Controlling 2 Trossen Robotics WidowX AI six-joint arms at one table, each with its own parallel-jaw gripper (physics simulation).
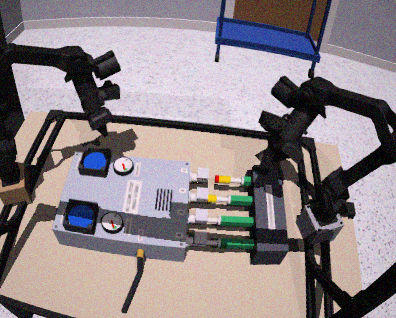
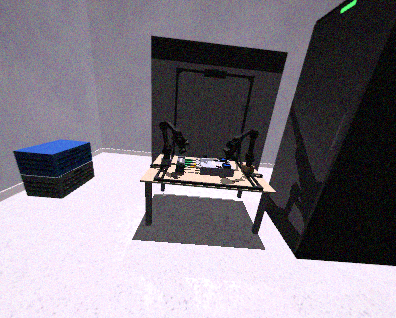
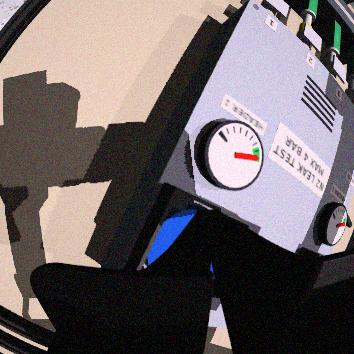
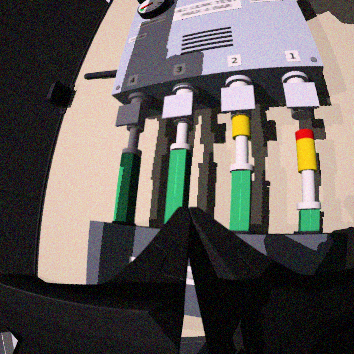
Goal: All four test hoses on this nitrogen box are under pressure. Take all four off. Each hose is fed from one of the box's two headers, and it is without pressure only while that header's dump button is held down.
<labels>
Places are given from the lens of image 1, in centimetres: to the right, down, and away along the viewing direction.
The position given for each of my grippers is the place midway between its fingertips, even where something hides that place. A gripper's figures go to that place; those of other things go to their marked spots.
my left gripper (image 1: 106, 136): -25, -6, 96
my right gripper (image 1: 260, 167): 15, 2, 87
grey nitrogen box (image 1: 148, 202): -13, 11, 92
blue dump button (image 1: 81, 215): -30, 14, 85
</labels>
